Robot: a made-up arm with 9 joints. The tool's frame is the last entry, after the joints. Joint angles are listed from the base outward.
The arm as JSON. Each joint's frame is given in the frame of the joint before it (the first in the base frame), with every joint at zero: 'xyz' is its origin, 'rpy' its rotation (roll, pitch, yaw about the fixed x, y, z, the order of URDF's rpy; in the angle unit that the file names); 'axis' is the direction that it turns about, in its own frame. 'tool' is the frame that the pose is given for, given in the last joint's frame.
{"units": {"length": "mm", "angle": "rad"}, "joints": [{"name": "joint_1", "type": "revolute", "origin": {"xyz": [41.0, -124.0, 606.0], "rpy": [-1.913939, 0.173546, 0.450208]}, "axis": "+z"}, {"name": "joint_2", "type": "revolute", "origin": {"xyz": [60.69, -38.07, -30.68], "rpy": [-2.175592, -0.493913, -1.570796]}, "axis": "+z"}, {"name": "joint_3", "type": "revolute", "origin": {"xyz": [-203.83, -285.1, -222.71], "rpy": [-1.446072, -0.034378, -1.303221]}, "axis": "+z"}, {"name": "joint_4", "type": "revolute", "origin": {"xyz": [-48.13, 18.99, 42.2], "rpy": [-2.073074, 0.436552, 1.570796]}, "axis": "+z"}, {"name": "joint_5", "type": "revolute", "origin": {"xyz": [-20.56, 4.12, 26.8], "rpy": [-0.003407, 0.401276, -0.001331]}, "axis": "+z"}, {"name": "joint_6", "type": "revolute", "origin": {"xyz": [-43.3, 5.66, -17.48], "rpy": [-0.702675, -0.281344, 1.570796]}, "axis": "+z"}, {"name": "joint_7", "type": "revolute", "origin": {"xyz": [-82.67, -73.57, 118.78], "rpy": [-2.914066, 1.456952, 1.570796]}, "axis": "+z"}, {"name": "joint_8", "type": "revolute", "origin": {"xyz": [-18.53, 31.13, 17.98], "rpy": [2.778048, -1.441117, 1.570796]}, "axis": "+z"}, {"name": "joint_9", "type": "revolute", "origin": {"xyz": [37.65, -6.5, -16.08], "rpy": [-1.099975, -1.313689, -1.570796]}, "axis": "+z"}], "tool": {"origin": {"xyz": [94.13, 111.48, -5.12], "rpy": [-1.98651, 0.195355, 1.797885]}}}
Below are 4 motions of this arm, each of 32 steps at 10 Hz.
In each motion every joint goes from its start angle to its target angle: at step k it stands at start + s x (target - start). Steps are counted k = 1, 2, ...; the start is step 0. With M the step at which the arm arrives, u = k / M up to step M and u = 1 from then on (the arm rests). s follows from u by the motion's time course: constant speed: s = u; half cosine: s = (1 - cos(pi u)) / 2; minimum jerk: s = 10 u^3 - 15 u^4 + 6 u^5.
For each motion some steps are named. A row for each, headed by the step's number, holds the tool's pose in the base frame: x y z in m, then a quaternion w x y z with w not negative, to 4 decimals.
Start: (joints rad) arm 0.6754 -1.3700 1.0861 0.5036 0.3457 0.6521 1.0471 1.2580 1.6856
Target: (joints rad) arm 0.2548 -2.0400 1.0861 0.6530 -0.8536 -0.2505 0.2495 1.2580 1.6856
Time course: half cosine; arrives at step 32
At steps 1, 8, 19, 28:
1: -0.0931 -0.4034 0.8379 0.2556 0.4509 0.6609 0.5428
8: -0.0675 -0.3371 0.8574 0.3240 0.4992 0.6916 0.4094
19: 0.0668 -0.1741 0.7767 0.5980 0.5664 0.5642 -0.0565
28: 0.1682 -0.2065 0.6947 0.7366 0.5146 0.3204 -0.2999

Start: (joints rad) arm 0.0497 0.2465 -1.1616 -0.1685 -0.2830 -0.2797 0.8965 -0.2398 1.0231
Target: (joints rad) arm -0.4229 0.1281 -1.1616 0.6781 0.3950 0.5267 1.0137 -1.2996 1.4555
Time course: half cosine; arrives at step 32
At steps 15, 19, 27, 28, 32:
15: -0.3797 0.0193 0.3543 0.2737 0.6626 0.3622 0.5957
19: -0.3375 0.0898 0.2584 0.4497 0.6110 0.3719 0.5350
27: -0.1968 0.1606 0.1322 0.6848 0.5571 0.2779 0.3788
28: -0.1840 0.1634 0.1256 0.6984 0.5547 0.2664 0.3656
32: -0.1602 0.1675 0.1145 0.7216 0.5508 0.2442 0.3410

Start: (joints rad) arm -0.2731 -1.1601 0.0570 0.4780 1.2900 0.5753 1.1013 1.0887 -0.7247
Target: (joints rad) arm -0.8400 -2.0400 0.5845 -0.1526 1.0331 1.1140 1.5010 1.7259 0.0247
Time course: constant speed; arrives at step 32
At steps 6, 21, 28, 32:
6: -0.1242 -0.4872 0.6688 0.1815 0.7236 -0.6388 0.1884
21: -0.0768 -0.4646 0.7589 0.2495 0.7385 -0.6256 0.0324
28: -0.0617 -0.4697 0.7783 0.2486 0.7296 -0.6326 -0.0748
32: -0.0578 -0.4791 0.7819 0.2341 0.7210 -0.6364 -0.1429

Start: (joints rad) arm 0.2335 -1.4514 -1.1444 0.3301 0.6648 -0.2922 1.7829 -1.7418 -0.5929
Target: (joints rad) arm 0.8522 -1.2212 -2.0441 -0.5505 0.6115 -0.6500 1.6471 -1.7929 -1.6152
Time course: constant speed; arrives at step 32
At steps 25, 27, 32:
25: -0.4820 -0.2381 0.5195 0.0632 0.4356 0.0390 0.8971
27: -0.4826 -0.2330 0.5224 0.0344 0.4057 0.0101 0.9133
32: -0.4806 -0.2164 0.5313 0.0319 -0.3226 0.0640 -0.9438

